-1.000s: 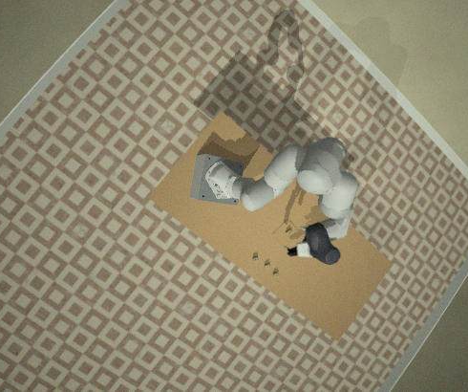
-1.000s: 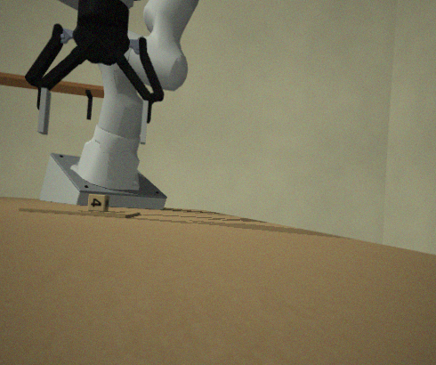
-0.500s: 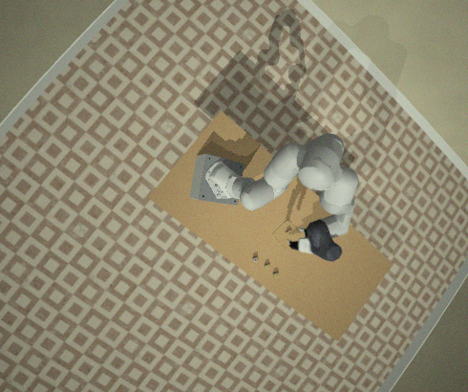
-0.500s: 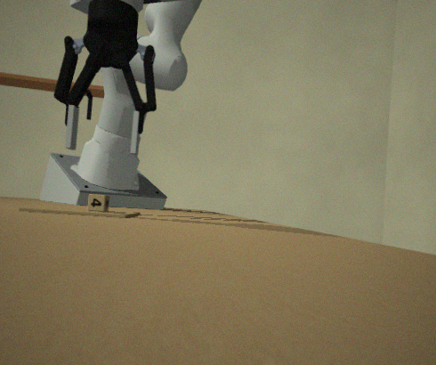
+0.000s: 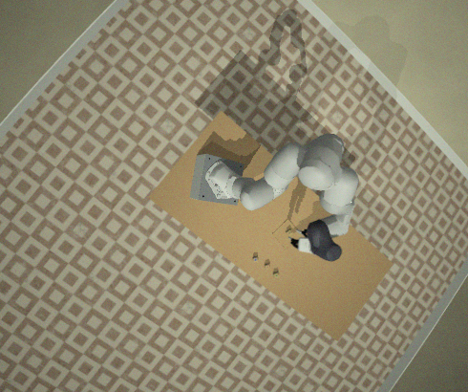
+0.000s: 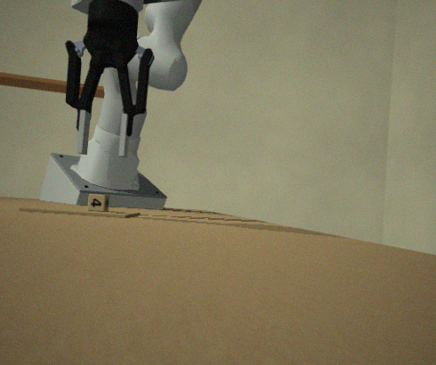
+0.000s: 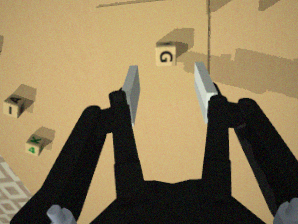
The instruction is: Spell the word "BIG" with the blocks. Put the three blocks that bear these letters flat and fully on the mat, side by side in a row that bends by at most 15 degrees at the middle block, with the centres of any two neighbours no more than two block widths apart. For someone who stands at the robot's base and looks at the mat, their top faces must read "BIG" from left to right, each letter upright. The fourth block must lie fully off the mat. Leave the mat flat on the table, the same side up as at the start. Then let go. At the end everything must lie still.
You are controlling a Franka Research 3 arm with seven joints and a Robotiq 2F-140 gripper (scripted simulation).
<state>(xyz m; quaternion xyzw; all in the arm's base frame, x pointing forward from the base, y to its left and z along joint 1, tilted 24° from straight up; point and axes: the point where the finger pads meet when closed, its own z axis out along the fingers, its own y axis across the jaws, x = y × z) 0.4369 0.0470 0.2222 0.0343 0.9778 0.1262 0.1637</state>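
Now: the thin mat 12 cm below my hand, 1 cm to the right of it and 1 cm ahead of it.
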